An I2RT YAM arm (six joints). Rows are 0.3 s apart.
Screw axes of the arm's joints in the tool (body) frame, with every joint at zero. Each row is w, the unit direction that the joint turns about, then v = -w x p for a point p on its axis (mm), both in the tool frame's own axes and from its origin. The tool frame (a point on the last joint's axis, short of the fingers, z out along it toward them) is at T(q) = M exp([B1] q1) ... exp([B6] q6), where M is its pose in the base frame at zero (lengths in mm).
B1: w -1 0 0 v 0 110.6 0
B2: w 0 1 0 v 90.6 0 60
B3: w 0 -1 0 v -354.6 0 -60
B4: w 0 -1 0 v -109.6 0 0
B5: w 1 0 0 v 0 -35.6 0
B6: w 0 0 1 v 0 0 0
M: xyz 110.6 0 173.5 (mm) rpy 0 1.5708 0 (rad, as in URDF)
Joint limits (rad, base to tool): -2.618..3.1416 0..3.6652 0..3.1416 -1.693..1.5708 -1.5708..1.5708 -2.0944..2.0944
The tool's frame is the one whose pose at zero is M.
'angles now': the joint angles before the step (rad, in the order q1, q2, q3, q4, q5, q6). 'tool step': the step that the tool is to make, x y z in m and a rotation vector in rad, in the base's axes. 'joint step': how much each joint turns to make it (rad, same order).
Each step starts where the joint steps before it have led.
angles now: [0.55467, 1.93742, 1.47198, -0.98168, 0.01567, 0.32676]
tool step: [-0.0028, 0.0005, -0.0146, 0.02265, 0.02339, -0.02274]
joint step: [0.00239, 0.00924, -0.04650, 0.04778, -0.02836, 0.02872]
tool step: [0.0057, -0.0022, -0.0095, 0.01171, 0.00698, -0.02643]
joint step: [-0.01414, 0.02385, -0.00572, 0.02999, -0.01212, 0.01378]
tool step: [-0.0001, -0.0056, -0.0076, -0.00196, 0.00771, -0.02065]
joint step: [-0.01286, 0.00139, -0.02943, 0.02340, -0.00137, 0.00800]
